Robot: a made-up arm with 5 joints.
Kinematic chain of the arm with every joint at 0, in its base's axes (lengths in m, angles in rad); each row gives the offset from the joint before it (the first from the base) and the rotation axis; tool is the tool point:
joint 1: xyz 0 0 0.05 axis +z
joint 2: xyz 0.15 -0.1 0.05 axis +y
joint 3: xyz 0 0.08 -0.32 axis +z
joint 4: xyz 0.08 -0.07 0 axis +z
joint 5: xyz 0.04 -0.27 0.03 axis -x
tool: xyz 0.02 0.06 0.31
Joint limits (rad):
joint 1: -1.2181..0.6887
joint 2: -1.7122..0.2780
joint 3: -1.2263..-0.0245
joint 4: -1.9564..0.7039
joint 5: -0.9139..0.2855
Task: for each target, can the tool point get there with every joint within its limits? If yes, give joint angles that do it. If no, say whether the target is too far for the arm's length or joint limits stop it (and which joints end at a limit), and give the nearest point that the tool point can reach.
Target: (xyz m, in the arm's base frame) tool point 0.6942 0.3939 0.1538
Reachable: no: joint limits stop it (at a limit: joint 1, joint 3, joint 4) | nearest point 0.6239 0.0543 0.1310 | short by 0.348 m
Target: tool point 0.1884 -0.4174 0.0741
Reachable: yes | joints 0.2405 -0.6581 -0.7297 0.3039 -0.3804
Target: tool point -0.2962 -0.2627 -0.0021
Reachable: yes | joints -0.9823 -0.9807 -0.5700 -0.1757 -0.3255
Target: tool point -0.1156 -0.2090 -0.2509
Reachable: yes | joints -0.6123 -1.1399 -0.1712 -1.2320 -0.8138
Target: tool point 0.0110 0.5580 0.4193
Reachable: no: joint limits stop it (at a limit: joint 1, joint 2, joint 3, joint 5) | nearest point -0.0323 0.3321 0.1796 | short by 0.332 m
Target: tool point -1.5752 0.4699 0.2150
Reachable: no: too far | nearest point -0.5210 0.0382 0.1371 | short by 1.142 m
